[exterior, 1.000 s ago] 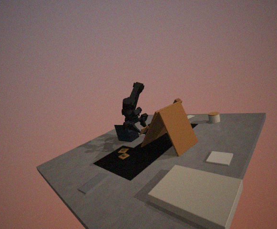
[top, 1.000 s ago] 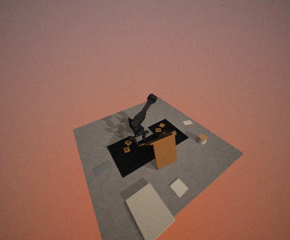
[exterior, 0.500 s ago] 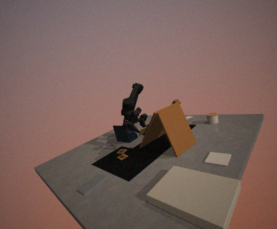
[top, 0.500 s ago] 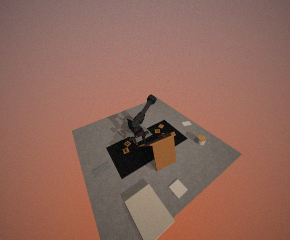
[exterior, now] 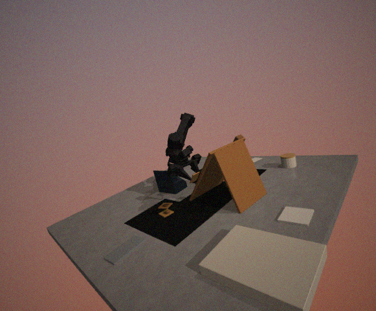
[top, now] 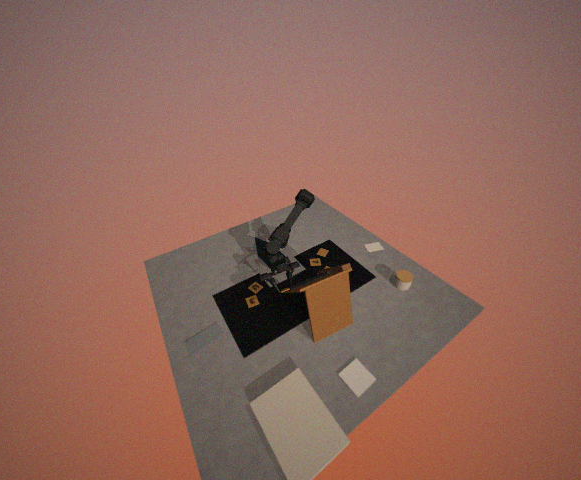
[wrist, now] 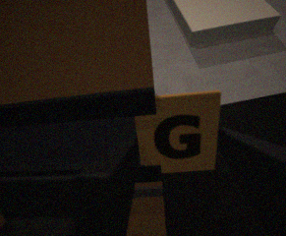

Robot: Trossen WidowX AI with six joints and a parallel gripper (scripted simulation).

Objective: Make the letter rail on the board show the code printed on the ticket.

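Now: gripper tip 14 cm to the right of the white ticket, 7 cm above it and 5 cm past it. From my gripper tip the other things lie so: white pad 40 cm ahead, 15 cm below, 8 cm to the left; then black mat 15 cm below, 14 cm behind, 11 cm to the left; then flat grey plate 38 cm to the right, 15 cm below, 6 cm behind.
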